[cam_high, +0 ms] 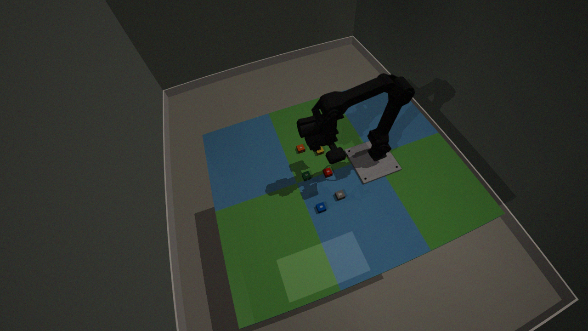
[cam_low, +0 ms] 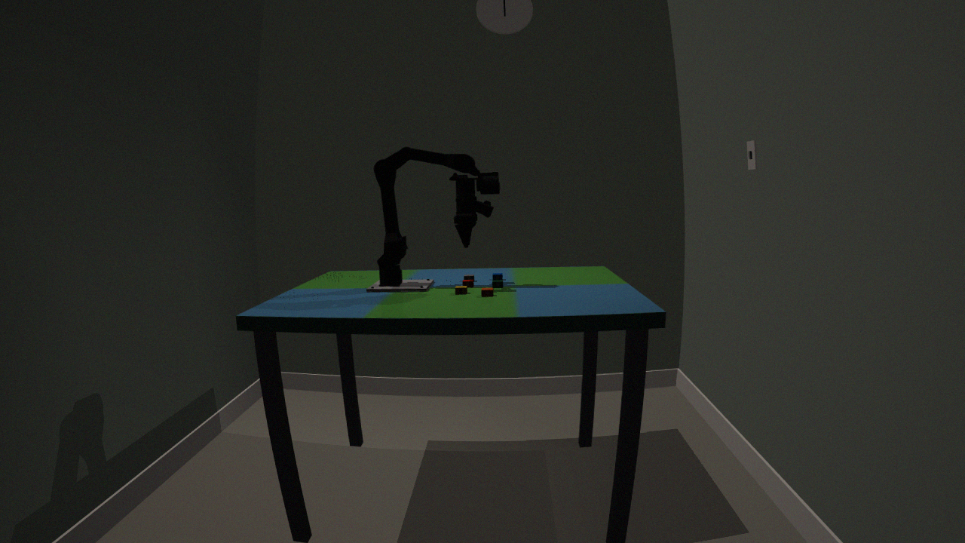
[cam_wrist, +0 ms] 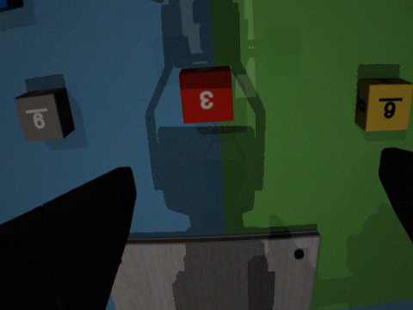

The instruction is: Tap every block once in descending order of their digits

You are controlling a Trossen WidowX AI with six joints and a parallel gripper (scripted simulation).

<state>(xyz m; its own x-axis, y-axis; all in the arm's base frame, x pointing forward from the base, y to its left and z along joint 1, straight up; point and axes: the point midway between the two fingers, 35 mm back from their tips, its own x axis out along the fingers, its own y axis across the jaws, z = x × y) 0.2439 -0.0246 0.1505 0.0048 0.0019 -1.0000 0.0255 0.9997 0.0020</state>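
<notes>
Now: gripper tip 14 cm to the right of the grey block and 12 cm above it. Also, from my gripper tip: yellow block (2 cm behind, 10 cm to the right, 12 cm below); dark green block (9 cm ahead, 12 cm below); red block (2 cm to the left, 12 cm below).
</notes>
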